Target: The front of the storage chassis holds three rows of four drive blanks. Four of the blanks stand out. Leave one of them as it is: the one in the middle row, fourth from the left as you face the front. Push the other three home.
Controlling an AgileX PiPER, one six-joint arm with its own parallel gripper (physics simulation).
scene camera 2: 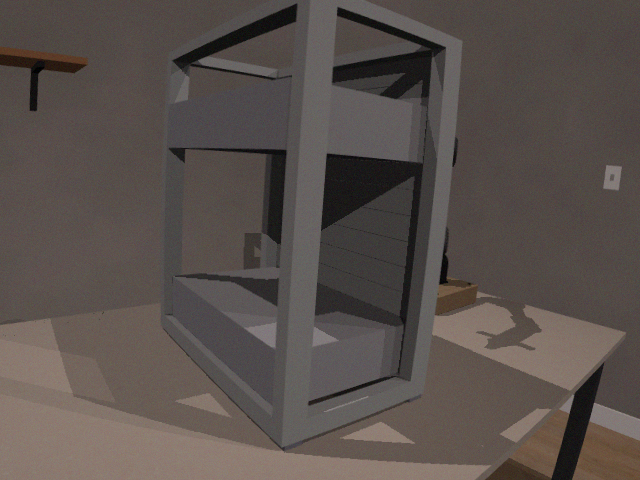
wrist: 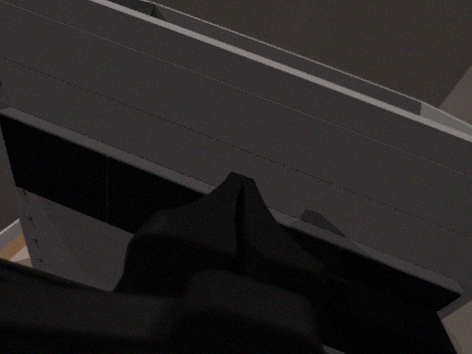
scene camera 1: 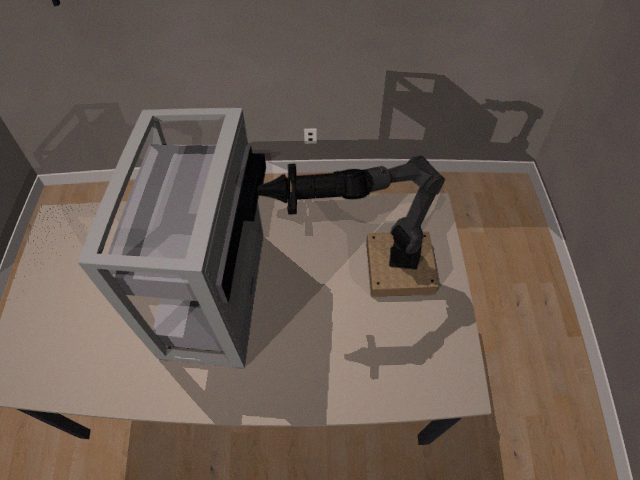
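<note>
The grey storage chassis (scene camera 1: 149, 260) (scene camera 2: 305, 232) (wrist: 225, 115) stands upright on the table, its front toward the arm. A black block of drive blanks (scene camera 1: 254, 167) stands out from the front at its far end in scene camera 1. In the wrist view, dark blanks (wrist: 55, 160) show left of the fingers and more blanks (wrist: 395, 275) show to the right; they are too dark to tell rows or which stand out. My gripper (scene camera 1: 260, 189) (wrist: 236, 190) is shut and empty, its tip at or very near the blanks; contact cannot be told. The gripper hides the middle blanks.
The arm's wooden base block (scene camera 1: 379, 263) (scene camera 2: 454, 297) stands on the table (scene camera 1: 403, 382) (scene camera 2: 155, 454) in front of the chassis. A wall stands behind the table. A ledge runs along the top edge of the blank bay in the wrist view.
</note>
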